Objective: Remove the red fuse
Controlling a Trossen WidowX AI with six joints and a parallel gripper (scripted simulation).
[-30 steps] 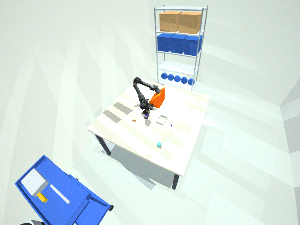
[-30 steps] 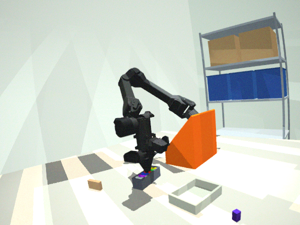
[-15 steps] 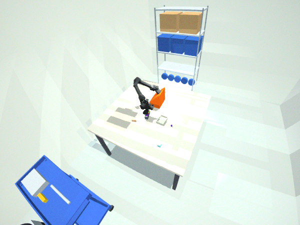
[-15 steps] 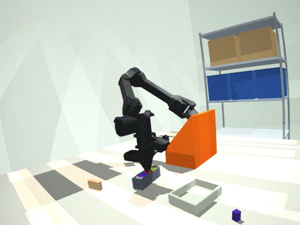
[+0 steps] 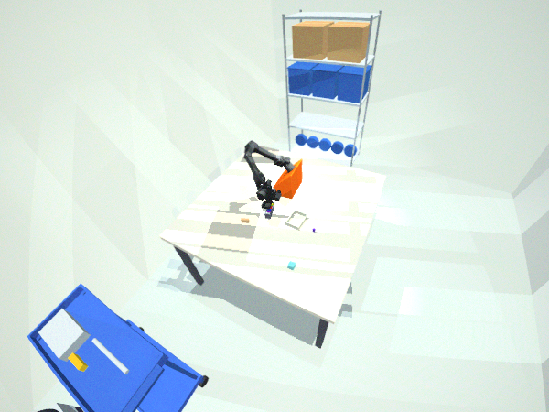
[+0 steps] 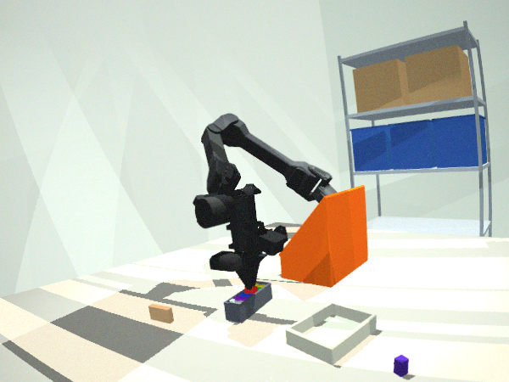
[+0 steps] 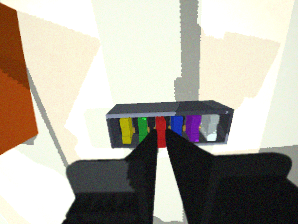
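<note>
My gripper tip is now 210 mm to the right of the tray, 40 mm above it and 20 mm short of it. From my gripper tip the other things lie so: red fuse (10 mm below).
</note>
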